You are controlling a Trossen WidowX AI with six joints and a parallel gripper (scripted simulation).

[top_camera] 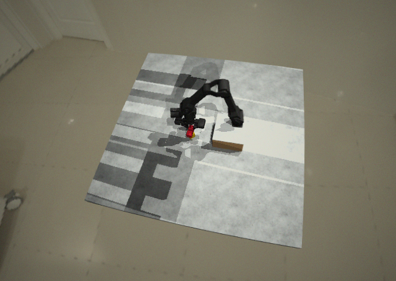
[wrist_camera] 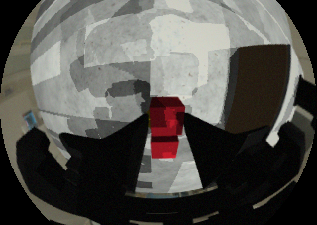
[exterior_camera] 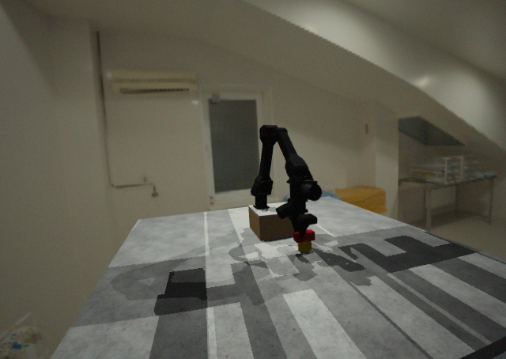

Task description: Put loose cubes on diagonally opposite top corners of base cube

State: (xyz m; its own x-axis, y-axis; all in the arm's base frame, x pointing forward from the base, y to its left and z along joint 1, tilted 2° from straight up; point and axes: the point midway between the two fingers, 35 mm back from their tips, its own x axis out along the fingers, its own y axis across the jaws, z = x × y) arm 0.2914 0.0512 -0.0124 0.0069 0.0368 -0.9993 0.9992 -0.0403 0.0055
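Right now the red cube is 40 mm to the left of my gripper tip. From my gripper tip the other things lie so: yellow base cube: 20 mm to the left, 40 mm below.
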